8 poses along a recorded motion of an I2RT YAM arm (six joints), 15 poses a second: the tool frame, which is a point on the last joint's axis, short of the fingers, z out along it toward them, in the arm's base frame.
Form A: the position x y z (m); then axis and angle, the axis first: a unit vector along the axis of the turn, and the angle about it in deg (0 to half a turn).
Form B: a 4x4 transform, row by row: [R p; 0 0 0 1], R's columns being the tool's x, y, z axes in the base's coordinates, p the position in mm. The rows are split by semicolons. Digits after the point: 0 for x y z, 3 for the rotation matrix.
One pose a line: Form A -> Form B
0.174, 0.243, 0.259, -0.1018, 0.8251, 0.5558, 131.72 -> -0.648, -0.555, 0.522, 174; 0.275, 0.468, 0.840, 243; -0.710, 0.688, -0.151, 259; 0, 0, 0, 1
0.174, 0.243, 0.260, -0.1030, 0.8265, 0.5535, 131.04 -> -0.639, -0.558, 0.529, 174; 0.276, 0.475, 0.835, 243; -0.718, 0.680, -0.149, 260; 0, 0, 0, 1
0.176, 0.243, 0.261, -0.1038, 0.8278, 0.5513, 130.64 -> -0.634, -0.560, 0.534, 176; 0.276, 0.480, 0.832, 243; -0.723, 0.675, -0.149, 261; 0, 0, 0, 1
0.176, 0.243, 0.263, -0.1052, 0.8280, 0.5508, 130.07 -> -0.626, -0.565, 0.538, 176; 0.278, 0.483, 0.830, 243; -0.729, 0.669, -0.145, 263; 0, 0, 0, 1
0.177, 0.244, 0.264, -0.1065, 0.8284, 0.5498, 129.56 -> -0.618, -0.568, 0.543, 177; 0.279, 0.487, 0.828, 244; -0.735, 0.664, -0.142, 264; 0, 0, 0, 1
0.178, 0.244, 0.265, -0.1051, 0.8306, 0.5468, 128.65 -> -0.607, -0.569, 0.555, 178; 0.285, 0.496, 0.820, 244; -0.742, 0.656, -0.139, 265; 0, 0, 0, 1
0.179, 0.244, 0.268, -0.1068, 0.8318, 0.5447, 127.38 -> -0.589, -0.576, 0.567, 179; 0.290, 0.505, 0.813, 244; -0.754, 0.643, -0.130, 268; 0, 0, 0, 1
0.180, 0.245, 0.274, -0.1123, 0.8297, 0.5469, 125.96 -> -0.567, -0.591, 0.574, 180; 0.295, 0.505, 0.811, 245; -0.769, 0.629, -0.113, 274; 0, 0, 0, 1
